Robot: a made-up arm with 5 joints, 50 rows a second.
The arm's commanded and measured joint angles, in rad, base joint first. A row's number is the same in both.
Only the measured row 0 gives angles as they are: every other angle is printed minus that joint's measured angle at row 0.
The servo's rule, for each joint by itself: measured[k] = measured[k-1] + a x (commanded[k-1-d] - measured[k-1]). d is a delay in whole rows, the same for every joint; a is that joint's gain. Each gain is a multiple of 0.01, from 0.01 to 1. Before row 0 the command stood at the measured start. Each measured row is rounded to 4 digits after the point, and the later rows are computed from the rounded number. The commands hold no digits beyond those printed.
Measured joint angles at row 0:
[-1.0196, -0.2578, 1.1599, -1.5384, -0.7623]
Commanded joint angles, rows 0 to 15:
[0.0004, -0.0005, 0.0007, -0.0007, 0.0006]
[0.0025, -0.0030, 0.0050, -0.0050, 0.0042]
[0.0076, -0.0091, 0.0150, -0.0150, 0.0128]
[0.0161, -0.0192, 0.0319, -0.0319, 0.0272]
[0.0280, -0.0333, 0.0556, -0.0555, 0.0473]
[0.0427, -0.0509, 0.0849, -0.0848, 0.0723]
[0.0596, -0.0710, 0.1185, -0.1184, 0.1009]
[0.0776, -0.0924, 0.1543, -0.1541, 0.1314]
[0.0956, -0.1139, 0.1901, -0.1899, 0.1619]
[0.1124, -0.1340, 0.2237, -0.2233, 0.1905]
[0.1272, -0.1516, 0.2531, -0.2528, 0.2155]
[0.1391, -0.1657, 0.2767, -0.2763, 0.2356]
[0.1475, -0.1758, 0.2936, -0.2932, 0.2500]
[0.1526, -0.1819, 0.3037, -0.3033, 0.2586]
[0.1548, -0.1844, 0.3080, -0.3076, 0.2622]
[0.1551, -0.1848, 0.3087, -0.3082, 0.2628]
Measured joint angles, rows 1 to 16:
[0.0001, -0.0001, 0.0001, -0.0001, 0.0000]
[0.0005, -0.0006, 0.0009, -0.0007, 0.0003]
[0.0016, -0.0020, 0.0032, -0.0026, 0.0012]
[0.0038, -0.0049, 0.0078, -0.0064, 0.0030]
[0.0074, -0.0097, 0.0154, -0.0128, 0.0061]
[0.0127, -0.0167, 0.0265, -0.0222, 0.0107]
[0.0197, -0.0259, 0.0412, -0.0347, 0.0170]
[0.0284, -0.0372, 0.0593, -0.0502, 0.0250]
[0.0385, -0.0502, 0.0802, -0.0684, 0.0346]
[0.0496, -0.0644, 0.1032, -0.0885, 0.0455]
[0.0612, -0.0792, 0.1272, -0.1099, 0.0574]
[0.0729, -0.0939, 0.1511, -0.1315, 0.0699]
[0.0841, -0.1078, 0.1739, -0.1525, 0.0825]
[0.0944, -0.1204, 0.1947, -0.1721, 0.0948]
[0.1035, -0.1313, 0.2128, -0.1897, 0.1065]
[0.1112, -0.1404, 0.2281, -0.2051, 0.1174]
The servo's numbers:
d 0
a 0.15 0.17 0.16 0.13 0.07

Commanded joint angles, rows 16 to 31:
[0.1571, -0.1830, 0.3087, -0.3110, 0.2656]
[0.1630, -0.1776, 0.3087, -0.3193, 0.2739]
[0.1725, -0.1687, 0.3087, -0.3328, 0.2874]
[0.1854, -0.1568, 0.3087, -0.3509, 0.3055]
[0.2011, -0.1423, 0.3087, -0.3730, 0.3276]
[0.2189, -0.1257, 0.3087, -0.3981, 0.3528]
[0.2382, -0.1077, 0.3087, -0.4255, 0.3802]
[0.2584, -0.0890, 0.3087, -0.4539, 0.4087]
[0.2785, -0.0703, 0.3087, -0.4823, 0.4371]
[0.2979, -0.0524, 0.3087, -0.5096, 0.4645]
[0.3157, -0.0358, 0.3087, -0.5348, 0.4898]
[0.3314, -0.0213, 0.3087, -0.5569, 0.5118]
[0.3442, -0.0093, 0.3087, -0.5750, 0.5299]
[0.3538, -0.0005, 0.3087, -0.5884, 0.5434]
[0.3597, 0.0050, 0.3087, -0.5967, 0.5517]
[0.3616, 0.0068, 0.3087, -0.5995, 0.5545]
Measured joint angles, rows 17 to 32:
[0.1181, -0.1476, 0.2410, -0.2189, 0.1278]
[0.1248, -0.1527, 0.2518, -0.2320, 0.1380]
[0.1320, -0.1554, 0.2609, -0.2451, 0.1485]
[0.1400, -0.1556, 0.2685, -0.2589, 0.1595]
[0.1492, -0.1533, 0.2749, -0.2737, 0.1713]
[0.1597, -0.1486, 0.2803, -0.2899, 0.1840]
[0.1715, -0.1416, 0.2848, -0.3075, 0.1977]
[0.1845, -0.1327, 0.2886, -0.3265, 0.2125]
[0.1986, -0.1221, 0.2918, -0.3468, 0.2282]
[0.2135, -0.1103, 0.2945, -0.3680, 0.2447]
[0.2288, -0.0976, 0.2968, -0.3897, 0.2619]
[0.2442, -0.0846, 0.2987, -0.4114, 0.2794]
[0.2592, -0.0718, 0.3003, -0.4327, 0.2969]
[0.2734, -0.0597, 0.3016, -0.4529, 0.3142]
[0.2863, -0.0487, 0.3027, -0.4716, 0.3308]
[0.2976, -0.0393, 0.3037, -0.4882, 0.3465]

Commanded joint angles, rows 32 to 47:
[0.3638, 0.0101, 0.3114, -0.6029, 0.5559]
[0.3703, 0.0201, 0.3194, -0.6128, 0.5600]
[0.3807, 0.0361, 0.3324, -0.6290, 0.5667]
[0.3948, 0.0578, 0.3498, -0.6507, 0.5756]
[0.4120, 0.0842, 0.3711, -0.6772, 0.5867]
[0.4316, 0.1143, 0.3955, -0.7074, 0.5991]
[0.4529, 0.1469, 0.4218, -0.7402, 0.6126]
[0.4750, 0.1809, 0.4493, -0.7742, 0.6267]
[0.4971, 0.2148, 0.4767, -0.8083, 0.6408]
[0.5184, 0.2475, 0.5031, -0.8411, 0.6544]
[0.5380, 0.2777, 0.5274, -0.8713, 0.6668]
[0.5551, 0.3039, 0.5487, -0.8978, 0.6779]
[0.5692, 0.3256, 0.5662, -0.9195, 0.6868]
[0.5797, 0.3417, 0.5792, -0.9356, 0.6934]
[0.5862, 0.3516, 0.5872, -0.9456, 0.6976]
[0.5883, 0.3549, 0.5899, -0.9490, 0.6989]
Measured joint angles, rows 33 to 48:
[0.3075, -0.0309, 0.3049, -0.5031, 0.3612]
[0.3169, -0.0222, 0.3072, -0.5174, 0.3751]
[0.3265, -0.0123, 0.3112, -0.5319, 0.3885]
[0.3367, -0.0004, 0.3174, -0.5473, 0.4016]
[0.3480, 0.0140, 0.3260, -0.5642, 0.4146]
[0.3605, 0.0311, 0.3371, -0.5828, 0.4275]
[0.3744, 0.0508, 0.3507, -0.6033, 0.4405]
[0.3895, 0.0729, 0.3665, -0.6255, 0.4535]
[0.4056, 0.0970, 0.3841, -0.6493, 0.4666]
[0.4225, 0.1226, 0.4031, -0.6742, 0.4797]
[0.4398, 0.1490, 0.4230, -0.6998, 0.4928]
[0.4571, 0.1753, 0.4431, -0.7255, 0.5058]
[0.4739, 0.2009, 0.4628, -0.7507, 0.5185]
[0.4898, 0.2248, 0.4814, -0.7747, 0.5307]
[0.5043, 0.2464, 0.4983, -0.7969, 0.5424]
[0.5169, 0.2648, 0.5130, -0.8167, 0.5534]

